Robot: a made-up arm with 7 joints. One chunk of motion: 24 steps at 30 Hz.
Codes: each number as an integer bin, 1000 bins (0 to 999) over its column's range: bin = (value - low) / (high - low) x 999, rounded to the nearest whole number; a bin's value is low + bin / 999 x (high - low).
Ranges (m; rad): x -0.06..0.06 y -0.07..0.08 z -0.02..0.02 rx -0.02..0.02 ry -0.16..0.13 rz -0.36..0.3
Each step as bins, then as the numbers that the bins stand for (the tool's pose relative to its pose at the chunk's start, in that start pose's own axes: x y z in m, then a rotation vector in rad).
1 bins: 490 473 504 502 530 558
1 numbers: -0.0011 0.0010 0.0002 0.0001 -0.0061 0.0086
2 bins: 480 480 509 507 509 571
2 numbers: -0.0023 0.0021 0.0004 0.0003 -0.0122 0.0172
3 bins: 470 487 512 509 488 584
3 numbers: -0.0035 0.0031 0.0005 0.0004 -0.0183 0.0258
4 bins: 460 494 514 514 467 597
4 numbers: -0.0047 0.0042 0.0006 0.0006 -0.0244 0.0344
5 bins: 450 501 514 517 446 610
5 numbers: -0.0059 0.0052 0.0006 0.0007 -0.0305 0.0430
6 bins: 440 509 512 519 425 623
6 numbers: -0.0071 0.0064 0.0005 0.0008 -0.0366 0.0516
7 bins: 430 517 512 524 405 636
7 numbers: -0.0083 0.0076 0.0005 0.0010 -0.0424 0.0602
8 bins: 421 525 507 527 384 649
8 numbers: -0.0094 0.0088 0.0003 0.0011 -0.0485 0.0688
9 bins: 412 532 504 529 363 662
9 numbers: -0.0105 0.0099 0.0002 0.0012 -0.0546 0.0774
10 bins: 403 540 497 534 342 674
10 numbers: -0.0116 0.0111 -0.0001 0.0014 -0.0607 0.0853
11 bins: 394 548 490 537 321 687
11 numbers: -0.0127 0.0123 -0.0004 0.0015 -0.0668 0.0939
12 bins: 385 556 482 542 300 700
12 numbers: -0.0138 0.0135 -0.0007 0.0017 -0.0729 0.1025
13 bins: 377 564 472 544 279 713
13 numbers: -0.0147 0.0147 -0.0011 0.0018 -0.0790 0.1111
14 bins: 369 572 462 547 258 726
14 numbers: -0.0157 0.0159 -0.0015 0.0019 -0.0851 0.1196
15 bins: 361 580 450 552 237 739
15 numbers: -0.0166 0.0171 -0.0020 0.0021 -0.0912 0.1282
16 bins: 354 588 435 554 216 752
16 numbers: -0.0175 0.0183 -0.0026 0.0022 -0.0973 0.1368
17 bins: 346 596 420 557 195 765
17 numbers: -0.0184 0.0195 -0.0032 0.0023 -0.1034 0.1454
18 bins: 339 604 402 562 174 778
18 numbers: -0.0193 0.0207 -0.0039 0.0025 -0.1095 0.1540
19 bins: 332 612 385 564 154 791
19 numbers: -0.0201 0.0219 -0.0046 0.0026 -0.1153 0.1626
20 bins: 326 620 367 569 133 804
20 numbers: -0.0208 0.0231 -0.0053 0.0028 -0.1214 0.1712
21 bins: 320 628 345 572 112 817
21 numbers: -0.0216 0.0243 -0.0062 0.0029 -0.1275 0.1798
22 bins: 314 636 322 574 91 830
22 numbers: -0.0223 0.0255 -0.0071 0.0030 -0.1336 0.1883
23 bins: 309 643 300 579 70 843
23 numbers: -0.0229 0.0265 -0.0080 0.0032 -0.1397 0.1969
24 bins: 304 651 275 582 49 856
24 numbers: -0.0235 0.0277 -0.0090 0.0033 -0.1458 0.2055
